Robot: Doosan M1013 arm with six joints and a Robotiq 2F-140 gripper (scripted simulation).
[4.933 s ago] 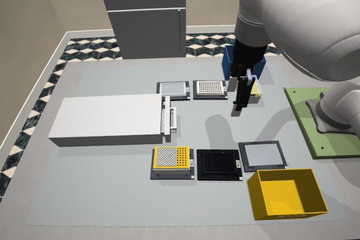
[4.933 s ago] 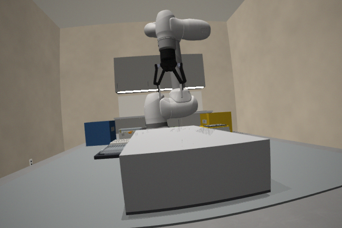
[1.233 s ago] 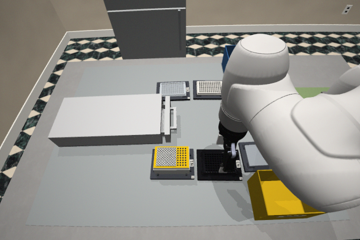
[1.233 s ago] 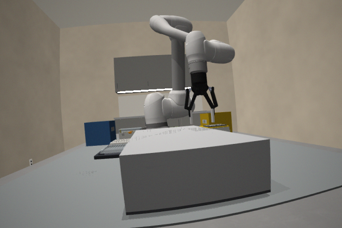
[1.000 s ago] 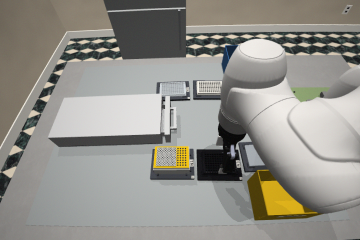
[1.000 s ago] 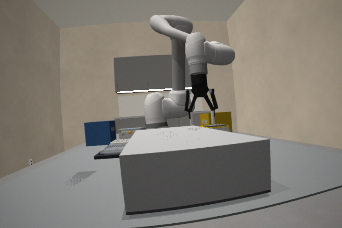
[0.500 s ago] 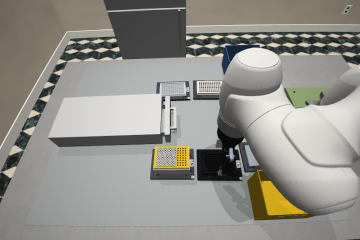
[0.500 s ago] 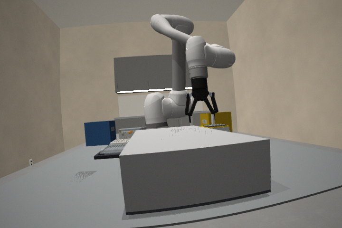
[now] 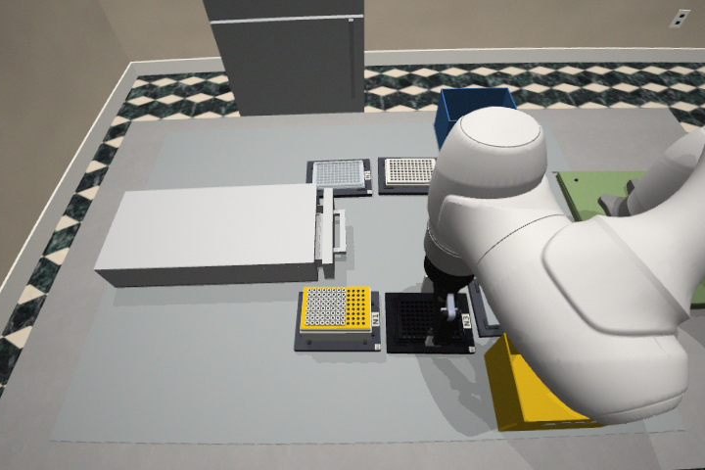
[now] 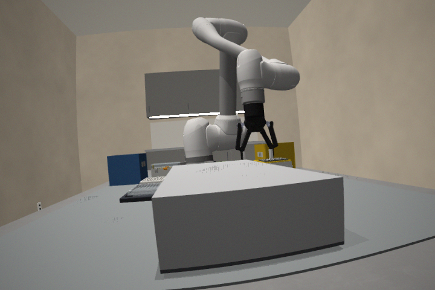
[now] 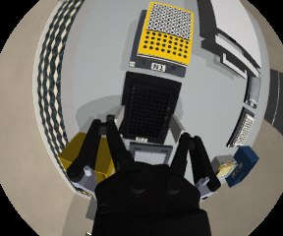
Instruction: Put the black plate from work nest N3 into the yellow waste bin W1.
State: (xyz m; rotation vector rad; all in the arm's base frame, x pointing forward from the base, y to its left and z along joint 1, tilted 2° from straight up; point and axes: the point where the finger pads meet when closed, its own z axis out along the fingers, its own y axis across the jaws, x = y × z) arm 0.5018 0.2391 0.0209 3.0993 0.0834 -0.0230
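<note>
Right now the black plate is 40 mm below my hand. Also, from my hand: yellow-framed tip rack: 170 mm ahead; then pale lid: 170 mm behind, 50 mm to the right, 40 mm below; then black nest N3: 50 mm below.
</note>
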